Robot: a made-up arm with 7 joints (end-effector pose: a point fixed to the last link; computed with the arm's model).
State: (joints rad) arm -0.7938 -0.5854 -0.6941 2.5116 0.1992 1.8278 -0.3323
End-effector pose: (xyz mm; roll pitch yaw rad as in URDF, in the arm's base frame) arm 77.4 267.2 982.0 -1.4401 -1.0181 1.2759
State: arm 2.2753 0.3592 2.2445 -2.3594 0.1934 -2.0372 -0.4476
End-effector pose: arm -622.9 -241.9 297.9 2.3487 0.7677 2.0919
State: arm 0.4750 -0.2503 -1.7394 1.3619 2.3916 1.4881 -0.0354
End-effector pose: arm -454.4 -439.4 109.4 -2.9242 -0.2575 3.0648
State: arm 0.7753 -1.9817 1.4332 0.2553 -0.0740 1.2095 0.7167
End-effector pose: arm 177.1 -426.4 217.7 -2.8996 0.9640 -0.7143
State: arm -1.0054 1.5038 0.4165 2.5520 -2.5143 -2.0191 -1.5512
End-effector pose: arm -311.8 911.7 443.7 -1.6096 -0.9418 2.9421
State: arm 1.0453 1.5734 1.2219 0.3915 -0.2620 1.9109 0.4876
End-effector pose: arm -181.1 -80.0 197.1 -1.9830 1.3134 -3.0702
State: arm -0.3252 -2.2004 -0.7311 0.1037 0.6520 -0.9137 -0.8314
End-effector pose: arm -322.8 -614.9 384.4 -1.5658 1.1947 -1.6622
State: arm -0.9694 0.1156 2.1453 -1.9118 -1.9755 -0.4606 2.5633
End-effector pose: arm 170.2 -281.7 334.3 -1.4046 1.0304 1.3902
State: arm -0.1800 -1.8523 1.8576 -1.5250 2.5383 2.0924 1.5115
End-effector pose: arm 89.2 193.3 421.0 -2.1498 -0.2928 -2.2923
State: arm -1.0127 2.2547 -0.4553 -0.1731 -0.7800 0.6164 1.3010
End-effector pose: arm -237.4 500.8 321.5 -1.9338 -0.9803 2.2451
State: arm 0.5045 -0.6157 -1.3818 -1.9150 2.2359 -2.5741 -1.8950
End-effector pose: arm -489.9 -139.5 256.6 -1.9509 0.9604 -2.3790
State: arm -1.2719 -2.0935 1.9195 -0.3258 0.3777 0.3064 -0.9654
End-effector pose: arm 44.5 -29.4 -17.6 2.6550 0.0283 -2.6851
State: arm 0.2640 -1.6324 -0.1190 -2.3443 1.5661 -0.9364 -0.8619
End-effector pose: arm 308.2 -1121.6 333.6 0.0761 -0.8653 -1.2783
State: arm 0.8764 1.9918 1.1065 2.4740 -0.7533 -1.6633 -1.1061
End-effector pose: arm 399.4 -218.4 302.1 1.1825 -1.0026 -1.2473
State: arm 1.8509 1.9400 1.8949 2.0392 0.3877 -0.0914 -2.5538
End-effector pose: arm -215.9 231.9 294.5 2.1945 -0.0891 -0.5994
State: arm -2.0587 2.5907 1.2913 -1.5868 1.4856 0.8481 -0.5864
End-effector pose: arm -497.7 -91.1 23.3 -0.9047 0.2893 -2.6949
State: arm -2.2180 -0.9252 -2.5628 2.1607 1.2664 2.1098 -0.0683
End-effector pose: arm -309.9 391.2 70.4 -2.2662 -0.3329 2.1838
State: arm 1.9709 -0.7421 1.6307 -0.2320 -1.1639 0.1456 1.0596
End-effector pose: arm -150.9 93.4 87.2 0.0773 -0.4452 0.7659
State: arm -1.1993 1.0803 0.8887 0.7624 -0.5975 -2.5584 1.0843
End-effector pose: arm -216.6 924.0 129.6 -1.4045 -0.8352 2.5160
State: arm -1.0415 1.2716 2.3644 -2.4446 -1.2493 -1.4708 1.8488
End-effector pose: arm 291.1 -361.8 273.6 -3.0789 1.3701 -0.6029
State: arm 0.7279 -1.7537 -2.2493 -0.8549 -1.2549 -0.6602 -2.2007
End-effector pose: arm 220.3 -665.1 -140.2 -0.0191 -0.8334 0.7666
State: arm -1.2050 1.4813 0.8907 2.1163 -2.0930 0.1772 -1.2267
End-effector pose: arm -363.9 490.8 -417.0 0.9722 0.3465 2.3259
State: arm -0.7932 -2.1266 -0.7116 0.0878 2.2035 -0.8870 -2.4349
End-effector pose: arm 248.6 148.5 1419.1 -2.5598 0.6104 3.0999
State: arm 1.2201 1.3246 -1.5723 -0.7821 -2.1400 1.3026 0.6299
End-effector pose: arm -38.5 -365.0 293.8 1.5103 -0.6201 -1.9267
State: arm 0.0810 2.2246 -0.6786 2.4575 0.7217 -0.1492 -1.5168
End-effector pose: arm 399.5 -640.6 37.1 -0.1712 0.4307 1.2944
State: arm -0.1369 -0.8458 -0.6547 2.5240 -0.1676 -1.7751 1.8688
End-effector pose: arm -397.1 49.2 530.4 -1.6776 -0.0486 -2.2018
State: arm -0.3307 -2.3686 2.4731 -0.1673 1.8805 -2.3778 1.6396
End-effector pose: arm 171.1 960.8 704.6 1.5648 -0.8155 -0.1452
